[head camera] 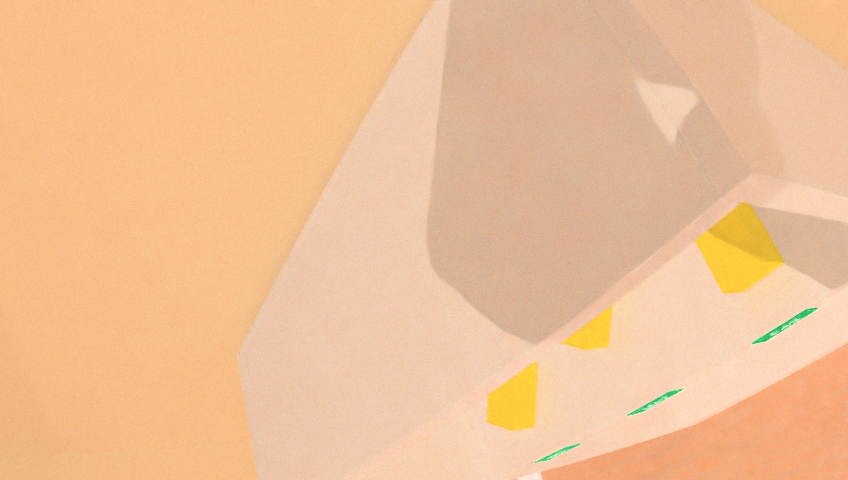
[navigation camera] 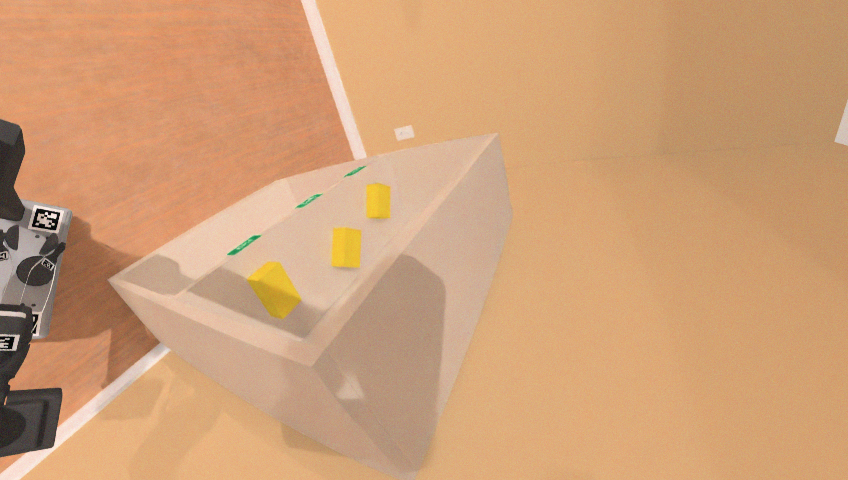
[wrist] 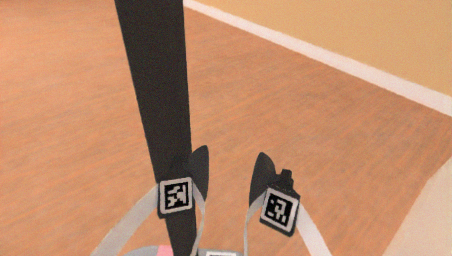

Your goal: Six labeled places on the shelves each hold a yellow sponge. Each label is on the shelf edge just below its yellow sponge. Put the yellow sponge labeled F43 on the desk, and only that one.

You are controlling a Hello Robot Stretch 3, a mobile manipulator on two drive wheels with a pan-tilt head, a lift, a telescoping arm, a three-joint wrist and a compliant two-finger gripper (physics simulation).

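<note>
A yellow sponge point(head camera: 739, 248) point(navigation camera: 273, 289) stands nearest the end wall of the pale shelf unit point(head camera: 333, 285) point(navigation camera: 238, 350). The green label point(head camera: 784, 325) point(navigation camera: 243, 245) on the edge beside it appears to be F43, though it is seen at a steep angle. A middle sponge point(head camera: 590, 330) point(navigation camera: 346, 247) and a far sponge point(head camera: 512, 398) point(navigation camera: 378, 201) stand in the same row, each with its own green label; those labels are too slanted to read. My gripper point(wrist: 231, 167) is open and empty above the wooden floor, away from the sponges. The desk does not show.
The shelf unit stands against the tan wall point(navigation camera: 595, 297). The robot's dark mast point(wrist: 155, 75) rises left of the fingers. A pale panel point(wrist: 425, 215) shows at the lower right of the wrist view. A white baseboard point(wrist: 320, 55) edges the wooden floor. A small white wall plate point(navigation camera: 404, 132) is beyond the unit.
</note>
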